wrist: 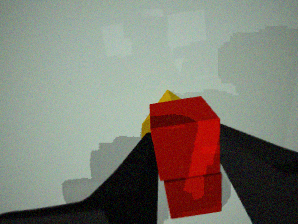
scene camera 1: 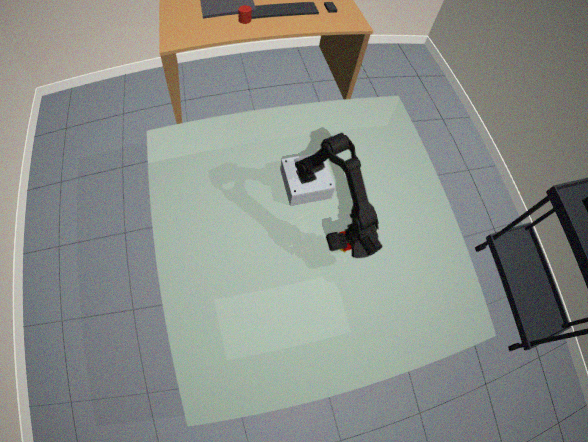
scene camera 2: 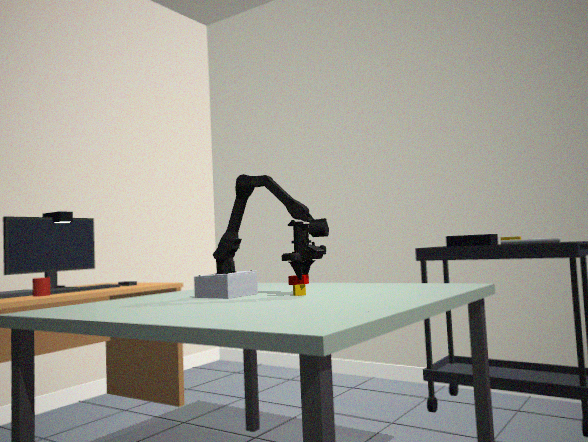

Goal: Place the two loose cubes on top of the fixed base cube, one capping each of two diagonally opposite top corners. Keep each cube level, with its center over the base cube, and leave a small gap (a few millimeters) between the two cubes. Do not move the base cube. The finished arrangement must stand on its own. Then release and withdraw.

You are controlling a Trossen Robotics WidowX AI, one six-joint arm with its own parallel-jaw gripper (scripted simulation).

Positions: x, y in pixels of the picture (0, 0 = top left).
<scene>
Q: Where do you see a red cube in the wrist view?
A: At 202, 191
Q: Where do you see a red cube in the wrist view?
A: At 186, 133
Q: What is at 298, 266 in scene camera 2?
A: My gripper.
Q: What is my gripper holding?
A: A red cube.
</scene>
